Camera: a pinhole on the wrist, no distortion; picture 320 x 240 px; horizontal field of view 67.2 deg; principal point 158.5 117.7 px. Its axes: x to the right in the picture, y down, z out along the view. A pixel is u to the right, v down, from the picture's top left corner.
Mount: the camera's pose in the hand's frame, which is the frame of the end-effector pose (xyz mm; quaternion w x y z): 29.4 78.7 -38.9 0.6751 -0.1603 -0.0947 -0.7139
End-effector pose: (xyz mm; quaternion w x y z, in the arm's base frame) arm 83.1 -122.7 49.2 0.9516 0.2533 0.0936 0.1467
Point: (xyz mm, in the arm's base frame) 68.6 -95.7 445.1
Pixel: 153.9 45.2
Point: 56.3 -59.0 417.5
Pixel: 130.3 42.0
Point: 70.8 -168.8 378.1
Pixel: 213.4 27.9
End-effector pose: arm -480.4 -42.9 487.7 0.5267 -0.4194 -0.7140 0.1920
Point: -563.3 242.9 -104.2
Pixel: 15.1 20.0
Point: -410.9 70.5 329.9
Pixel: outside the picture
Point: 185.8 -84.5 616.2
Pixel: behind the camera
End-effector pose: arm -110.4 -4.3 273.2 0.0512 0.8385 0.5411 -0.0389
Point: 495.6 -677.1 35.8
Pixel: outside the picture
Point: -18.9 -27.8 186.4
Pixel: 229.0 90.9
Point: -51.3 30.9 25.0
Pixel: 298.5 153.7
